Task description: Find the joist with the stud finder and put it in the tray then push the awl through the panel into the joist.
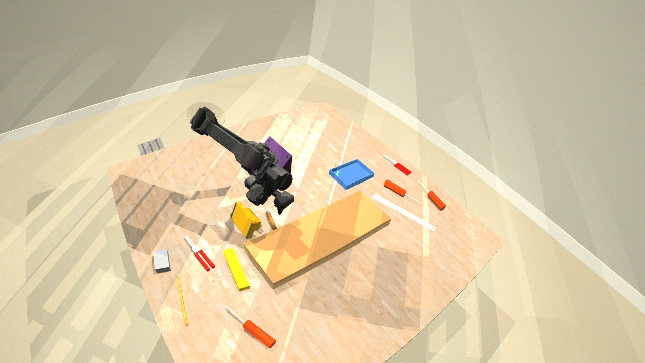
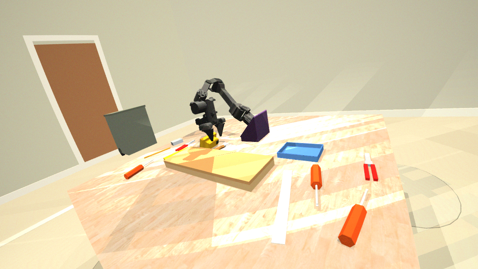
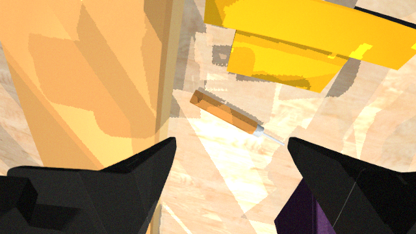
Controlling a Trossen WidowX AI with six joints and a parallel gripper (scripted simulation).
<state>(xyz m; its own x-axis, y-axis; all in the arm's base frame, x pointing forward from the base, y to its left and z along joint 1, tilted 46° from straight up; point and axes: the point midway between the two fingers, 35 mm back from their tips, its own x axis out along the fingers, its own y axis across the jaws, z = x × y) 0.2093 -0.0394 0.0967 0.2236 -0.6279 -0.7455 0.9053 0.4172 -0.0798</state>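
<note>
Now: gripper tip 70 mm to the left of the yellow stud finder, 40 mm above it and 30 mm past it. Also, from my gripper tip: yellow level: 200 mm to the right, 160 mm ahead, 60 mm below; grey block: 430 mm to the right, 50 mm below, 40 mm ahead; awl: 60 mm below, 20 mm behind.
</note>
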